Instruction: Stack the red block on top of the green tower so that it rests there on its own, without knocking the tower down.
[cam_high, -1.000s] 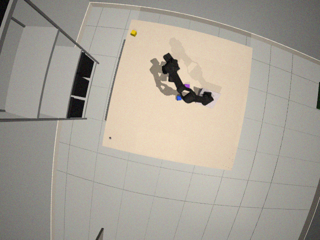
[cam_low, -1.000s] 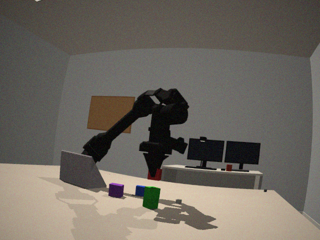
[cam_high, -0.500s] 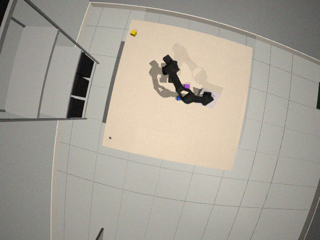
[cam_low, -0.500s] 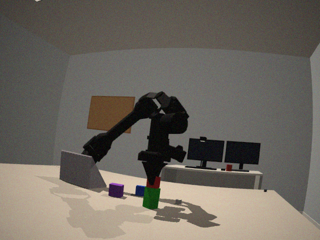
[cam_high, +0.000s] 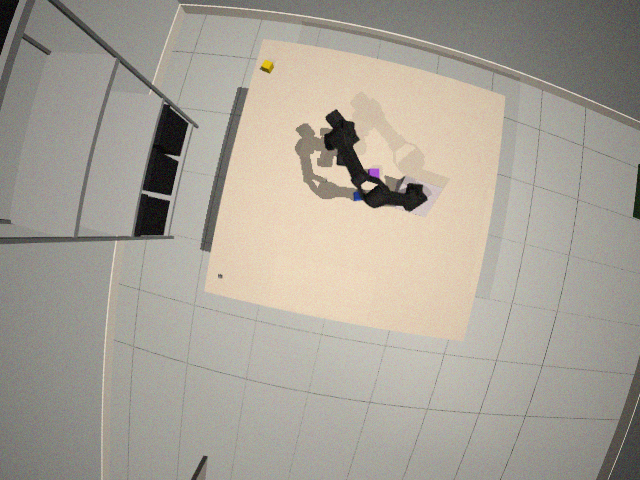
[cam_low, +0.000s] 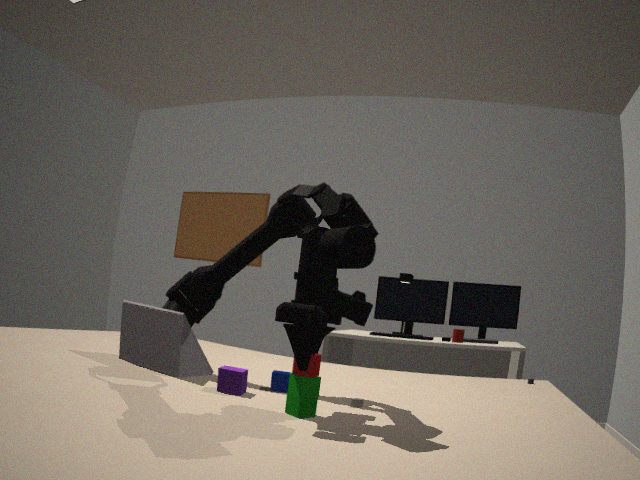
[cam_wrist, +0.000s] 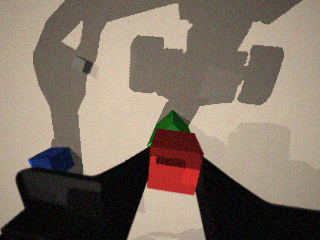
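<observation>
My gripper tip is now 10 mm below the red block. The rest, counted from my gripper tip: small white cube: 70 mm ahead, 130 mm to the left, 70 mm below; then blue block: 90 mm behind, 190 mm to the left, 60 mm below; then purple block: 150 mm behind, 80 mm to the left, 50 mm below.
</observation>
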